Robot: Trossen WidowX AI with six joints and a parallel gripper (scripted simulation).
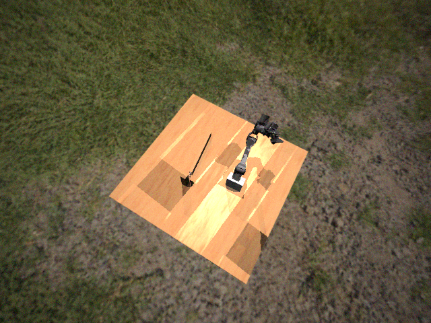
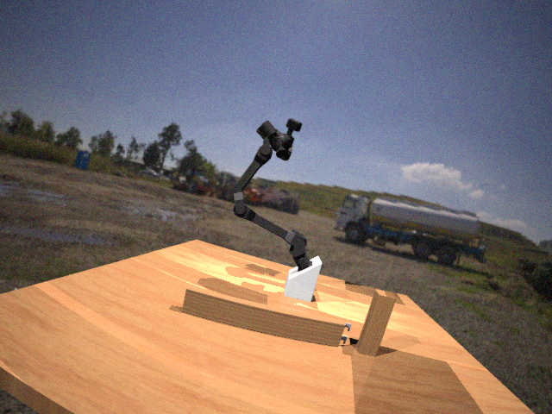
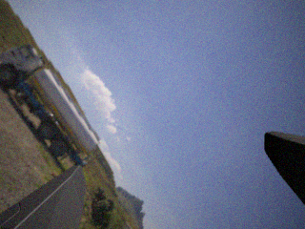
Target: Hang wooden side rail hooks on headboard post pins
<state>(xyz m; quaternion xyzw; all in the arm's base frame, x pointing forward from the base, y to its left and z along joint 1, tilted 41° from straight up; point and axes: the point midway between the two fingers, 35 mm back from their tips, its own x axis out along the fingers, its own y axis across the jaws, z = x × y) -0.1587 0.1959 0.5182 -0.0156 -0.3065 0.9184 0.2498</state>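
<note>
Right now the headboard post is 570 mm below my gripper tip, 540 mm ahead of it and 390 mm to the left of it.
</note>
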